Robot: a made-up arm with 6 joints. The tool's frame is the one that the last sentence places. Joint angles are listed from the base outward.
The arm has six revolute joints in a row. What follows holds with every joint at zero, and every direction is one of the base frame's. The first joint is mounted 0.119 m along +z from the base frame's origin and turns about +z. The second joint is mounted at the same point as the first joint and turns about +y. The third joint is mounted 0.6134 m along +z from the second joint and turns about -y. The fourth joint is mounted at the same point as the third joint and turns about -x. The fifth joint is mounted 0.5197 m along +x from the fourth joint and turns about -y. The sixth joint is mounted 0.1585 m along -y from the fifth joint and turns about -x. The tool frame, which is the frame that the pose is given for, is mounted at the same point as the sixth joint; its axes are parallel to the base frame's.
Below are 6 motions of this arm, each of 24 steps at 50 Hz.
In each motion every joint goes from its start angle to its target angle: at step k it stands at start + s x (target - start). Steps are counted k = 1, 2, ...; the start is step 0. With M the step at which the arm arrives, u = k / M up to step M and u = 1 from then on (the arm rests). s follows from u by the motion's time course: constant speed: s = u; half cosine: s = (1 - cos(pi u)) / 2; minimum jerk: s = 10 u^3 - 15 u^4 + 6 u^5.
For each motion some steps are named. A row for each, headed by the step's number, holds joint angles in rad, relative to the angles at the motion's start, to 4 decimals.
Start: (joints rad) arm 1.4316 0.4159 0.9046 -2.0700 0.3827 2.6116
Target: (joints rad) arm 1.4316 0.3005 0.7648 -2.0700 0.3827 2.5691
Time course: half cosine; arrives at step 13
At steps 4, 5, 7, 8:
4: 0.0000 -0.0249 -0.0302 0.0000 0.0000 -0.0092
5: 0.0000 -0.0372 -0.0451 0.0000 0.0000 -0.0137
7: 0.0000 -0.0647 -0.0783 0.0000 0.0000 -0.0238
8: 0.0000 -0.0782 -0.0947 0.0000 0.0000 -0.0288

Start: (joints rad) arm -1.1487 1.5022 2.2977 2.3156 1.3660 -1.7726
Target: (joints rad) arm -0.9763 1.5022 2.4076 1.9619 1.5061 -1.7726
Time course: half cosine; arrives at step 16
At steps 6, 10, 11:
6: 0.0532 0.0000 0.0339 -0.1092 0.0432 0.0000
10: 0.1192 0.0000 0.0760 -0.2445 0.0969 0.0000
11: 0.1341 0.0000 0.0855 -0.2751 0.1090 0.0000

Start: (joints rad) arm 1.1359 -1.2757 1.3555 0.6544 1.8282 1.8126
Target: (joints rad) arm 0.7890 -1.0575 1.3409 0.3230 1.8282 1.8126
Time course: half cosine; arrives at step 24
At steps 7, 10, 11, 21, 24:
7: -0.0679 0.0427 -0.0029 -0.0648 0.0000 0.0000
10: -0.1286 0.0809 -0.0054 -0.1228 0.0000 0.0000
11: -0.1508 0.0949 -0.0063 -0.1441 0.0000 0.0000
21: -0.3337 0.2099 -0.0140 -0.3188 0.0000 0.0000
24: -0.3469 0.2182 -0.0146 -0.3314 0.0000 0.0000

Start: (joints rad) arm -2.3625 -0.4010 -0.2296 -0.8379 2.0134 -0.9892
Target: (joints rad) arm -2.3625 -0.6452 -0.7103 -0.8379 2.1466 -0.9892
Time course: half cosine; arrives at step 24
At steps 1, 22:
1: 0.0000 -0.0010 -0.0021 0.0000 0.0006 0.0000
22: 0.0000 -0.2400 -0.4725 0.0000 0.1309 0.0000

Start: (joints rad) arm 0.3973 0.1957 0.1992 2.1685 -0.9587 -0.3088
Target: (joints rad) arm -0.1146 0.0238 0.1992 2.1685 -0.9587 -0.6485
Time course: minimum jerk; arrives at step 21
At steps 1, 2, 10, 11, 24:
1: -0.0005 -0.0002 0.0000 0.0000 0.0000 -0.0003
2: -0.0038 -0.0013 0.0000 0.0000 0.0000 -0.0025
10: -0.2331 -0.0783 0.0000 0.0000 0.0000 -0.1547
11: -0.2788 -0.0936 0.0000 0.0000 0.0000 -0.1850
24: -0.5119 -0.1719 0.0000 0.0000 0.0000 -0.3397

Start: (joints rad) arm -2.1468 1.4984 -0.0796 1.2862 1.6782 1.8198
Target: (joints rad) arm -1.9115 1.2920 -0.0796 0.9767 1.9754 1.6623
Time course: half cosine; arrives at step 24
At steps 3, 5, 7, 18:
3: 0.0090 -0.0079 0.0000 -0.0118 0.0113 -0.0060
5: 0.0243 -0.0213 0.0000 -0.0320 0.0307 -0.0163
7: 0.0460 -0.0404 0.0000 -0.0605 0.0581 -0.0308
18: 0.2008 -0.1762 0.0000 -0.2642 0.2537 -0.1344

